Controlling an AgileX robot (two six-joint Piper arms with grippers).
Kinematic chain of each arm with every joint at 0, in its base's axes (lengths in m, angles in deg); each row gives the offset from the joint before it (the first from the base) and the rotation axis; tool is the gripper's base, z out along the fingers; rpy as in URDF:
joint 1: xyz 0 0 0.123 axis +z
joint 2: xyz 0 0 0 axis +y
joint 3: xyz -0.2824 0 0.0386 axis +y
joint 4: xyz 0.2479 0 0.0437 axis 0.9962 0 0.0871
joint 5: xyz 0 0 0 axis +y
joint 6: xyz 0.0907 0 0.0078 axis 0.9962 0 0.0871
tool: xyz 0 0 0 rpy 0 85 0
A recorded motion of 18 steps. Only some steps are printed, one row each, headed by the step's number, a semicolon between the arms.
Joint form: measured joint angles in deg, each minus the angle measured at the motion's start. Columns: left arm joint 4, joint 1, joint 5, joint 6, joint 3, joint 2; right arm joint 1, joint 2, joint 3, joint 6, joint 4, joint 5.
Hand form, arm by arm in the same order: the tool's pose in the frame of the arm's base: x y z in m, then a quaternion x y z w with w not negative. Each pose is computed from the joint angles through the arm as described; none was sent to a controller.
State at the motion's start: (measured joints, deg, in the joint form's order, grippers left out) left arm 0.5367 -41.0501 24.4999 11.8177 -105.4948 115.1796; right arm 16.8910 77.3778 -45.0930 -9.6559 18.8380 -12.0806
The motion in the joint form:
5: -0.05 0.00 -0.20 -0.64 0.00 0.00; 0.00 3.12 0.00 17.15 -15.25 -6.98
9: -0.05 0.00 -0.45 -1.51 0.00 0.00; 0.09 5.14 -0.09 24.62 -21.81 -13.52
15: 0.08 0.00 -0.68 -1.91 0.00 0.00; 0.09 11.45 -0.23 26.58 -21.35 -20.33
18: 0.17 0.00 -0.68 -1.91 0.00 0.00; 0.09 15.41 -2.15 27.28 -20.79 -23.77
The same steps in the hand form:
5: 0.3670 -0.3192 0.3193 0.38142 0.77253 -0.12749 0.49139; 0.2953 0.0877 0.2818 -0.03406 0.77296 0.14438 0.61687
9: 0.3671 -0.3193 0.3196 0.37507 0.77440 -0.13172 0.49222; 0.3011 0.0941 0.2816 -0.03807 0.74661 0.17586 0.64046
15: 0.3673 -0.3193 0.3200 0.37252 0.77449 -0.13302 0.49366; 0.3180 0.0993 0.2573 -0.02198 0.74351 0.19140 0.64038
18: 0.3674 -0.3193 0.3200 0.37293 0.77429 -0.13240 0.49383; 0.3321 0.1033 0.2492 -0.01278 0.73545 0.19956 0.64740

